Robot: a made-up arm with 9 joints. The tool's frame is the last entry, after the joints. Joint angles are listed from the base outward. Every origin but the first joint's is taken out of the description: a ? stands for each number. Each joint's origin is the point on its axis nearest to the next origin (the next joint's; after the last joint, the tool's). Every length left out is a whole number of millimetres.
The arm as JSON. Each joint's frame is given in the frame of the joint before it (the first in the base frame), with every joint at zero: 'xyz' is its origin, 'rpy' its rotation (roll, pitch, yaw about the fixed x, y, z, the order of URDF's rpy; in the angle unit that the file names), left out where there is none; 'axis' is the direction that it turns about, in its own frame. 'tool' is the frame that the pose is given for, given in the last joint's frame.
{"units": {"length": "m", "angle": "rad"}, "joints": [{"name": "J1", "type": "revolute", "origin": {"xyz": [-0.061, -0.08, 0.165], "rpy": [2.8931, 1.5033, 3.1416]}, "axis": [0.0, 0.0, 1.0]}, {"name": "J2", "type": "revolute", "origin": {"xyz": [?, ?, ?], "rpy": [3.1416, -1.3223, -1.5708]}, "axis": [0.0, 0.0, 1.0]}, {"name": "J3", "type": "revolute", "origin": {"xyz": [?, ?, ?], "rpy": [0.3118, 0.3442, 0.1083]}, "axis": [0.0, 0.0, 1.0]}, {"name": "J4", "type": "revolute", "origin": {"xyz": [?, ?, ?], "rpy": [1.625, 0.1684, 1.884]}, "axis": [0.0, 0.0, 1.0]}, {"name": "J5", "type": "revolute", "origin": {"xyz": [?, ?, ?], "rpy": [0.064, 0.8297, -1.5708]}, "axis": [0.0, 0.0, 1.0]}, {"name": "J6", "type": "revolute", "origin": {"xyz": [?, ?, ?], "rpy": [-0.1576, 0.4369, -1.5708]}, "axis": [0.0, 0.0, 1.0]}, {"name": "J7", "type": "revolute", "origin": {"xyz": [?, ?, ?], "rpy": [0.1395, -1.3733, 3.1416]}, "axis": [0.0, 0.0, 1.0]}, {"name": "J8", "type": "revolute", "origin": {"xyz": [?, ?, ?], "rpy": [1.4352, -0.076, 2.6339]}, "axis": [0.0, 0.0, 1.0]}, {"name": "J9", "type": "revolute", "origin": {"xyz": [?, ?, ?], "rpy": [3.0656, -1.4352, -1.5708]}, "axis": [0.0, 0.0, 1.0]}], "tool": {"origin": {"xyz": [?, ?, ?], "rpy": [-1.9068, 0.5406, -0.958]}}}
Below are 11 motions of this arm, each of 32 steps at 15 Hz.
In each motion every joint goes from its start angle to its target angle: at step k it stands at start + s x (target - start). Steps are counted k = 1, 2, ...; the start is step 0. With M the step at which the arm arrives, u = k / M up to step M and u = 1 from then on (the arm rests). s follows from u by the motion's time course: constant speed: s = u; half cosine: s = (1 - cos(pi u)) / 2; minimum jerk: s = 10 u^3 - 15 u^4 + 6 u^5.
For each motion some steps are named. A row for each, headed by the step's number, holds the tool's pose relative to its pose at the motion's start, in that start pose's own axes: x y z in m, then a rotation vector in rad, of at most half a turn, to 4 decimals.
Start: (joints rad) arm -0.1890 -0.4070 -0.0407 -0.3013 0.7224 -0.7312 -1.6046 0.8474 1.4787
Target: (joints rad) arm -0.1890 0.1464 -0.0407 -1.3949 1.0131 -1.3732 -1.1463 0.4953 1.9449
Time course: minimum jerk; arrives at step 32
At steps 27, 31, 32:
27: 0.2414 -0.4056 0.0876 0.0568 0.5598 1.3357
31: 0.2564 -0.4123 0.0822 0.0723 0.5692 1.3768
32: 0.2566 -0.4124 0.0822 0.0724 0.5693 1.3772

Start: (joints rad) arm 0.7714 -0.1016 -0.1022 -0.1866 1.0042 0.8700 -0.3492 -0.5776 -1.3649
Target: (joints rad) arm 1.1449 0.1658 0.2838 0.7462 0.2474 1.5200 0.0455 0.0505 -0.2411
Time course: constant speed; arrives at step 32
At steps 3, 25, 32:
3: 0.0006 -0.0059 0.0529 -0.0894 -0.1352 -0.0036
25: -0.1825 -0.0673 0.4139 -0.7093 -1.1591 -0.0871
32: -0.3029 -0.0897 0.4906 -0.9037 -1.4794 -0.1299

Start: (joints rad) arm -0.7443 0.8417 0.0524 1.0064 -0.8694 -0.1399 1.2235 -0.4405 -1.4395
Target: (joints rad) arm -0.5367 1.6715 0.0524 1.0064 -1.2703 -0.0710 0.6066 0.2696 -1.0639
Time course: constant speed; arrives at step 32
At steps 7, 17, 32:
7: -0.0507 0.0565 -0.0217 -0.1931 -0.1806 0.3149
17: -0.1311 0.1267 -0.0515 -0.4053 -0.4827 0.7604
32: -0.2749 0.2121 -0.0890 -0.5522 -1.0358 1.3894

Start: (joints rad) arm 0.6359 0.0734 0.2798 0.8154 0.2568 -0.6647 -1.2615 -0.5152 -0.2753
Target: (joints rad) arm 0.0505 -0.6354 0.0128 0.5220 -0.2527 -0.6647 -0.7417 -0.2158 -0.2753
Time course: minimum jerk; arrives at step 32
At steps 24, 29, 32:
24: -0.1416 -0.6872 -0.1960 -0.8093 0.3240 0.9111
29: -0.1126 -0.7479 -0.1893 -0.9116 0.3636 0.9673
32: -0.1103 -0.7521 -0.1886 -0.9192 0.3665 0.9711

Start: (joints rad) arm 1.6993 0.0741 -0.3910 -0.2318 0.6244 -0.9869 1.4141 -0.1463 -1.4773
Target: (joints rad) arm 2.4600 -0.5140 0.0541 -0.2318 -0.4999 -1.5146 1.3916 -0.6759 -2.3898
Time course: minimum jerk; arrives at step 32
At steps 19, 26, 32:
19: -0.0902 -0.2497 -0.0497 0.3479 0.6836 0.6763
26: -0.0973 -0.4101 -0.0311 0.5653 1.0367 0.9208
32: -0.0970 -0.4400 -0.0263 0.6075 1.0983 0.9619

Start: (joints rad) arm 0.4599 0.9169 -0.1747 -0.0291 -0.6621 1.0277 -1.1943 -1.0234 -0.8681
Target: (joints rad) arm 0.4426 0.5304 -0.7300 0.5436 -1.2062 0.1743 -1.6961 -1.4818 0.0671
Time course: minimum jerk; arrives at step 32
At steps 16, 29, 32:
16: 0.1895 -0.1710 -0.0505 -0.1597 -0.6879 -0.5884
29: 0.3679 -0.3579 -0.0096 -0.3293 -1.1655 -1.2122
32: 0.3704 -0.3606 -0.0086 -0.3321 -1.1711 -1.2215

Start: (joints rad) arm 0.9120 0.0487 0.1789 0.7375 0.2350 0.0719 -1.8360 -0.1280 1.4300
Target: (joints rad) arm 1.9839 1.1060 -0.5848 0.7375 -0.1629 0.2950 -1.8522 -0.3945 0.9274
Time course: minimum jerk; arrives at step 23
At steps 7, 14, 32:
7: 0.0101 0.0494 -0.1093 -0.1125 0.1058 0.0453
14: 0.0255 0.0647 -0.4182 -0.4407 0.5542 0.1977
32: 0.0410 0.0072 -0.5437 -0.6036 0.8989 0.2702

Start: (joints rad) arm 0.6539 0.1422 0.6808 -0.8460 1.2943 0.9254 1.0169 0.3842 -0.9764
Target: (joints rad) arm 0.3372 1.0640 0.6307 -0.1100 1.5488 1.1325 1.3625 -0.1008 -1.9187
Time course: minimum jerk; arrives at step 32
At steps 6, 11, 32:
6: -0.0343 0.0024 0.0102 0.0282 0.0080 -0.0366
11: -0.1606 0.0042 0.0345 0.1739 0.0175 -0.1616
32: -0.6728 -0.1008 -0.1161 1.4110 -0.2275 -0.1369

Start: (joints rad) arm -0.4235 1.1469 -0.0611 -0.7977 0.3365 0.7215 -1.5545 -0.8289 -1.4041
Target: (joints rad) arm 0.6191 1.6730 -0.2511 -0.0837 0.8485 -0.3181 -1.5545 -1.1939 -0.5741
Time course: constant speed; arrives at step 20
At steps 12, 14, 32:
12: 0.0524 0.0252 0.3093 0.3203 -0.4314 -0.2493
14: 0.0697 0.0290 0.3632 0.3786 -0.4499 -0.3399
32: 0.1385 0.0306 0.5143 0.4968 -0.3910 -0.6672

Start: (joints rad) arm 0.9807 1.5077 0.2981 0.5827 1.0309 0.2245 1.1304 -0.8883 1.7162
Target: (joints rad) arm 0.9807 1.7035 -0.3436 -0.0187 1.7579 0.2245 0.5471 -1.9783 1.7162
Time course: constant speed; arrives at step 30
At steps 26, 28, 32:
26: -0.4254 0.2360 0.2617 -0.9054 -0.6685 0.5788
28: -0.4639 0.2406 0.2769 -0.9714 -0.7149 0.5806
32: -0.5024 0.2434 0.2914 -1.0358 -0.7584 0.5765

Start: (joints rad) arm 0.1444 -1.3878 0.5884 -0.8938 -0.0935 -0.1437 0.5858 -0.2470 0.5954
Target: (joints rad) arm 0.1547 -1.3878 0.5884 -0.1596 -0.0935 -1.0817 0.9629 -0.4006 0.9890
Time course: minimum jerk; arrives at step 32
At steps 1, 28, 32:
1: 0.0000 0.0000 0.0001 0.0001 -0.0001 -0.0001
28: 0.0721 -0.1542 0.1715 0.5546 -0.1986 -0.2576
32: 0.0726 -0.1567 0.1723 0.5652 -0.1990 -0.2588

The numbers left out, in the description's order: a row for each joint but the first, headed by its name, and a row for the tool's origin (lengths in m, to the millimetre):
J2: 0.062 0.428 0.0
J3: 0.234 -0.103 0.0
J4: -0.595 -0.106 0.0
J5: -0.026 0.262 0.0
J6: 0.035 0.201 0.0
J7: 0.274 -0.163 0.0
J8: 0.0 -0.119 0.0
J9: -0.046 0.036 0.0
tool: -0.012 -0.008 0.0

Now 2 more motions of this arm.
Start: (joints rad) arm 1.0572 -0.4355 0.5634 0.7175 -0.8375 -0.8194 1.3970 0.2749 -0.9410
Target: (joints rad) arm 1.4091 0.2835 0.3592 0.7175 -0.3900 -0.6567 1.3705 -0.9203 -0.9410
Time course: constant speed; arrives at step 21
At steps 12, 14, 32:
12: 0.1579 0.1698 -0.0904 -0.0955 0.3345 -0.6150
14: 0.1758 0.1996 -0.1096 -0.1332 0.3657 -0.7157
32: 0.2171 0.3038 -0.1751 -0.2898 0.4072 -1.0597

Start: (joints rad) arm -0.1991 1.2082 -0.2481 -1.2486 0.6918 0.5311 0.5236 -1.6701 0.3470
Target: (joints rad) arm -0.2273 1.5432 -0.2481 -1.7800 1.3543 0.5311 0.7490 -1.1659 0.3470
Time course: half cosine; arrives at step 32
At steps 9, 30, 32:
9: -0.0439 -0.0085 -0.0032 0.0420 -0.1139 0.1413
30: -0.2341 -0.1157 -0.0322 0.3007 -0.6334 0.7943
32: -0.2361 -0.1176 -0.0328 0.3043 -0.6398 0.8021

